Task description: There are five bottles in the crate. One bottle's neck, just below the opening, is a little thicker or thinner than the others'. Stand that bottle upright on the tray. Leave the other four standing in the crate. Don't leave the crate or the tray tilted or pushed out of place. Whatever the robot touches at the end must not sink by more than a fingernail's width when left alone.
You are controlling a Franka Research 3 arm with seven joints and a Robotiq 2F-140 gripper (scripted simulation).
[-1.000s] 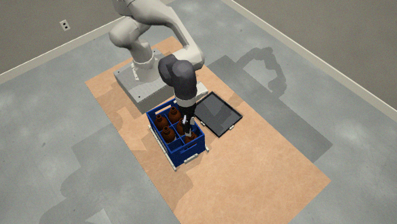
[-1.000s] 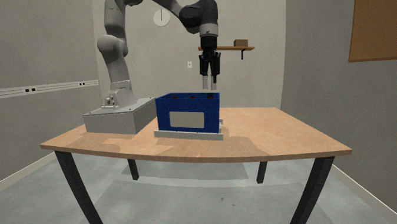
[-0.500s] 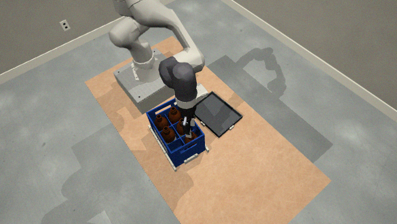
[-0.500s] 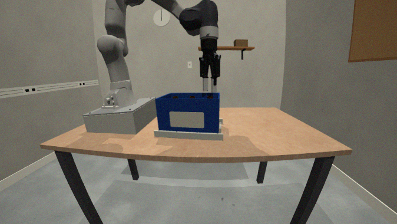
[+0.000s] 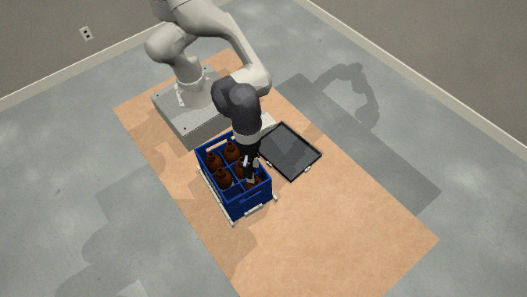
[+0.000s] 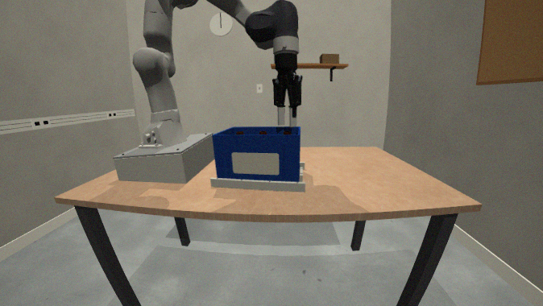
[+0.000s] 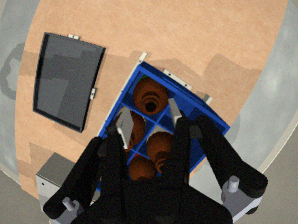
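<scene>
My gripper is now 90 mm past the blue crate, 40 mm to the left of it and 130 mm above it. From my hand the other things lie so: bottle (170 mm behind, 90 mm to the right, 130 mm below); dark grey tray (120 mm behind, 220 mm to the left, 200 mm below).
</scene>
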